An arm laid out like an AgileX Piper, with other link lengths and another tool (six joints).
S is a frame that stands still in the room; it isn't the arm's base.
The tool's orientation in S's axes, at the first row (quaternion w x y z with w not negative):
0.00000, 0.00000, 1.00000, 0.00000
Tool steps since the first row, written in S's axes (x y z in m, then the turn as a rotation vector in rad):
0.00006, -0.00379, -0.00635, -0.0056, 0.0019, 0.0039
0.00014, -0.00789, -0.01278, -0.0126, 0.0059, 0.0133
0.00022, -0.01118, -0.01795, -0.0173, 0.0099, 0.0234
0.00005, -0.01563, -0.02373, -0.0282, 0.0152, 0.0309
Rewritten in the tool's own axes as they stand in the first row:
-0.00006, -0.00379, 0.00635, 0.0056, 0.0019, -0.0039
-0.00014, -0.00789, 0.01278, 0.0126, 0.0059, -0.0133
-0.00022, -0.01118, 0.01795, 0.0173, 0.0099, -0.0234
-0.00005, -0.01563, 0.02373, 0.0282, 0.0152, -0.0309

